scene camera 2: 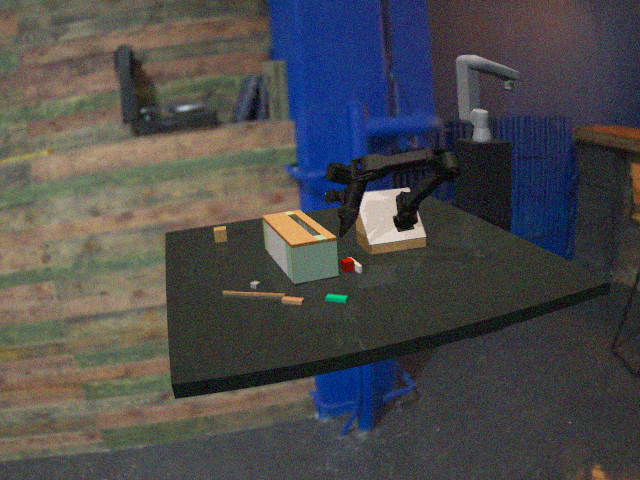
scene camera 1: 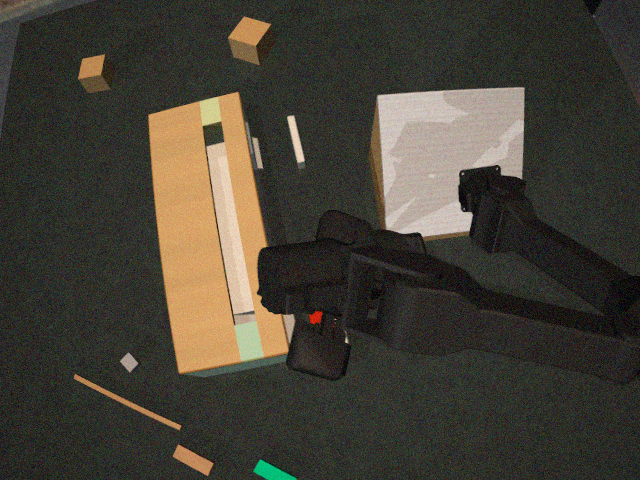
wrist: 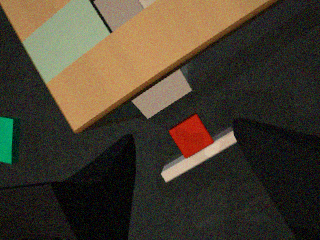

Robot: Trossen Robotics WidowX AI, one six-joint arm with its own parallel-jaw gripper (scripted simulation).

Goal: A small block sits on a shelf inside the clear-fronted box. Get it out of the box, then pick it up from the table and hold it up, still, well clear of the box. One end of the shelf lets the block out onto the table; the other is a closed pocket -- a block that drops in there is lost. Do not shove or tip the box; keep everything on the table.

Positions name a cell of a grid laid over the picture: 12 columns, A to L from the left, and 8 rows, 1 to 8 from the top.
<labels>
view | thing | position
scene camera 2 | my gripper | G4
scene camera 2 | box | F5
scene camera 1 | my gripper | F6
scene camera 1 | box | D4
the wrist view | my gripper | G5
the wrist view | red block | H5
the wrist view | box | D3
</labels>
